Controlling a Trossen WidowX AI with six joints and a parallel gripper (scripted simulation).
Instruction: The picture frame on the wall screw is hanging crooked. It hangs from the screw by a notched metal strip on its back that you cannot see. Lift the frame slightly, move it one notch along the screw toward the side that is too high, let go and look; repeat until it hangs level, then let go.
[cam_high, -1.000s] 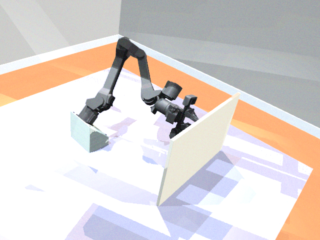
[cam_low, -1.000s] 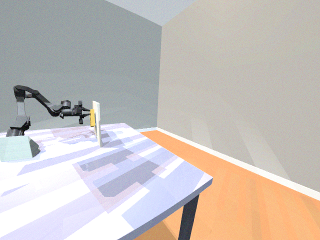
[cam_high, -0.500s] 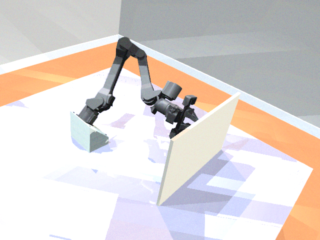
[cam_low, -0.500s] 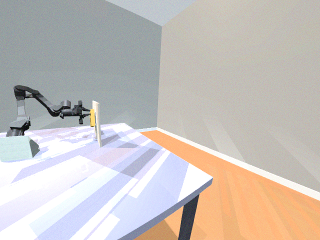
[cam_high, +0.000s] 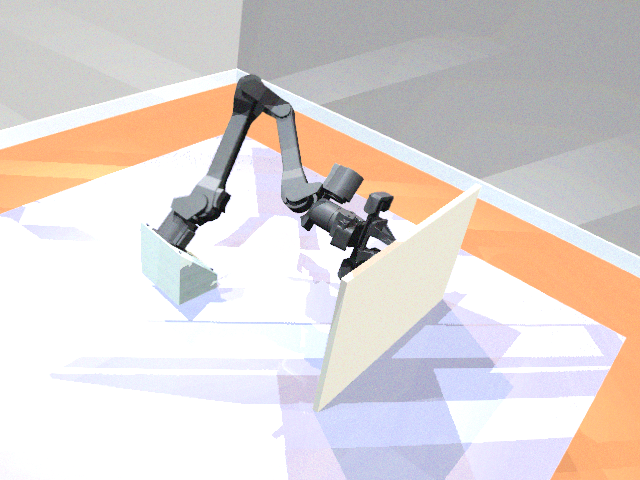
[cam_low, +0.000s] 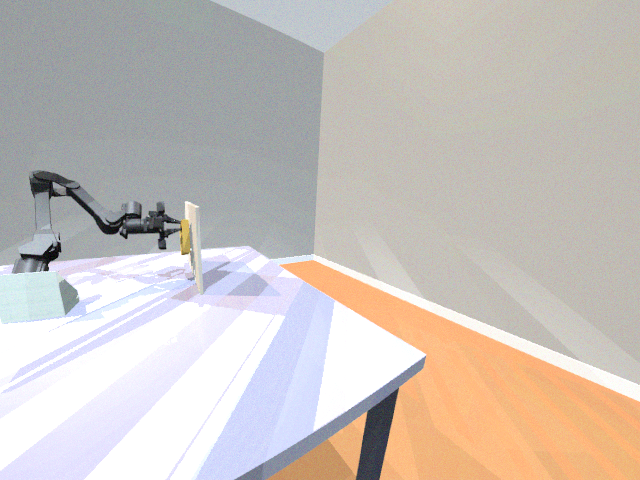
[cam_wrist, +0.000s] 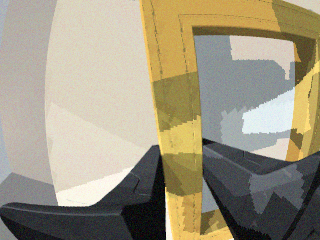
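Now: gripper tip 10 mm to the left of the picture frame and 50 mm above it. The rest, counted from my gripper tip: cream wall panel 20 mm ahead, 60 mm below.
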